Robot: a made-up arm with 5 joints.
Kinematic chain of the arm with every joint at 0, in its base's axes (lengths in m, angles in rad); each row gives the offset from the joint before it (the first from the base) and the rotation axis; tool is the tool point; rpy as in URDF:
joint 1: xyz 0 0 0.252 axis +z
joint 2: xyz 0 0 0 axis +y
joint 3: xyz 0.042 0 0.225 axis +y
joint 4: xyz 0.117 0 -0.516 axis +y
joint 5: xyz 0.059 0 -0.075 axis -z
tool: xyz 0 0 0 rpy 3.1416 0 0
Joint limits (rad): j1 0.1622..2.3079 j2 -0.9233..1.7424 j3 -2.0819..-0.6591 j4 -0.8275..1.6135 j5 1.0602..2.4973
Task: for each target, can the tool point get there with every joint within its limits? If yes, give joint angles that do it. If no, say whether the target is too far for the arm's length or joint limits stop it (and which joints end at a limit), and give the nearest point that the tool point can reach.
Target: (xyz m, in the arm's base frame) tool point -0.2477 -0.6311 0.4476
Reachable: no: joint limits stop it (at a limit: joint 2, joint 3, joint 4) | nearest point -0.1071 -0.2729 0.9685 | short by 0.648 m
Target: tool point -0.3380 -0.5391 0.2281
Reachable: no: joint limits stop it (at a limit: joint 2, joint 3, joint 4) | nearest point -0.1445 -0.2305 -0.1306 | short by 0.511 m
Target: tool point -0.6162 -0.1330 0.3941
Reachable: no: joint limits stop it (at a limit: joint 1, joint 3, joint 4) | nearest point -0.2877 0.3170 0.4447 | short by 0.559 m
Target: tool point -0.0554 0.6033 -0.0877
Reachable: yes | joints 1.6623 0.9346 -1.5742 1.3264 1.2922
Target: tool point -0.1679 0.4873 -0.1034
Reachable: yes | joints 1.9026 0.7581 -0.9980 -0.4907 1.4670
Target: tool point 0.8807 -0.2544 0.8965
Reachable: no: too far | nearest point 0.6385 0.1045 0.7556 | short by 0.455 m
